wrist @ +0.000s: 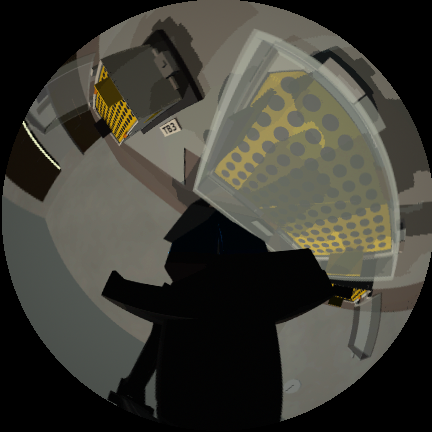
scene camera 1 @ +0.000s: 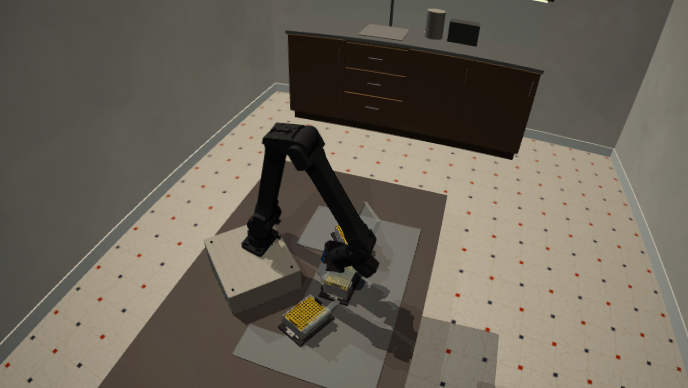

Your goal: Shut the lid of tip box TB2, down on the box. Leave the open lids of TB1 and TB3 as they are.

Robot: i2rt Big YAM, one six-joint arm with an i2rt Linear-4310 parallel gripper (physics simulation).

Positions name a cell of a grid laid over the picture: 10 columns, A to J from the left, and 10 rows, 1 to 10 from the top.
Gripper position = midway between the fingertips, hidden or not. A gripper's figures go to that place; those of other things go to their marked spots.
Scene:
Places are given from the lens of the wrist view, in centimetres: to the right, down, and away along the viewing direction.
my gripper (wrist: F5): 0, 0, 13
grey mat (wrist: E2): -1, -13, 4

